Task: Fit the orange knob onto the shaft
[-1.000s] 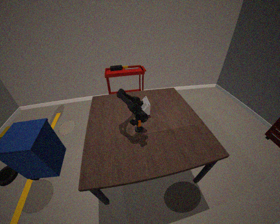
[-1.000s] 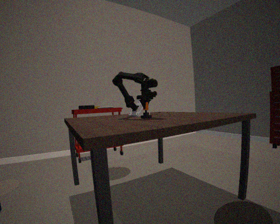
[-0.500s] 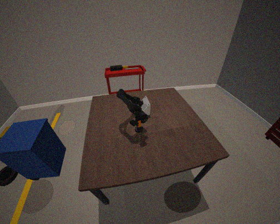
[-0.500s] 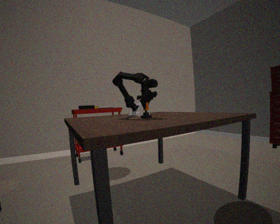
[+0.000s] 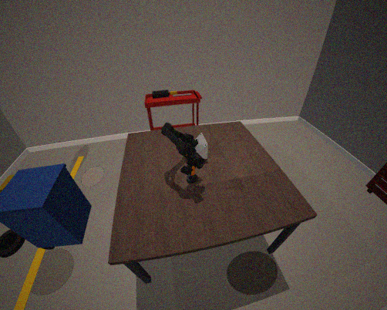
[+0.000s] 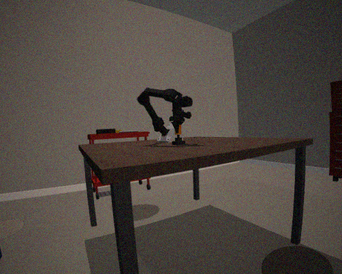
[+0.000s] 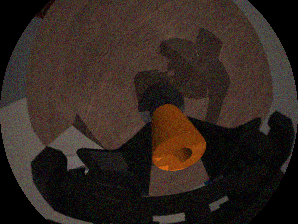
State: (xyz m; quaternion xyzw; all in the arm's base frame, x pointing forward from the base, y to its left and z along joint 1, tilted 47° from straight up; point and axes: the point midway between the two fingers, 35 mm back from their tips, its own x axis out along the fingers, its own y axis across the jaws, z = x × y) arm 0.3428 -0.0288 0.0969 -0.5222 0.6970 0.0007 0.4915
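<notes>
My gripper tip is 20 mm below the orange knob. The rest, counted from my gripper tip: round dark pedestal: 40 mm below.
</notes>
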